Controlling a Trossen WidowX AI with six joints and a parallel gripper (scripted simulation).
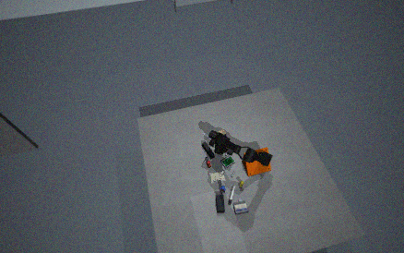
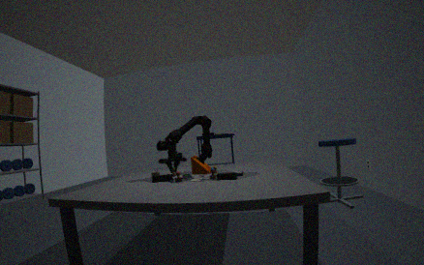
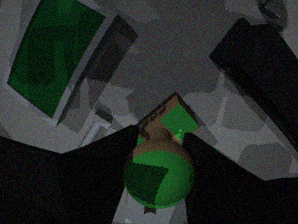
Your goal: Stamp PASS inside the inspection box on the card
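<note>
The green-knobbed stamp lies right at my gripper tip. From my gripper tip the other things lie so: green ink pad: 8 cm to the left, 4 cm below, 4 cm behind; then red stamp: 10 cm ahead, 8 cm to the left, 2 cm below; then long black bar: 9 cm ahead, 4 cm to the right, 2 cm below.
</note>
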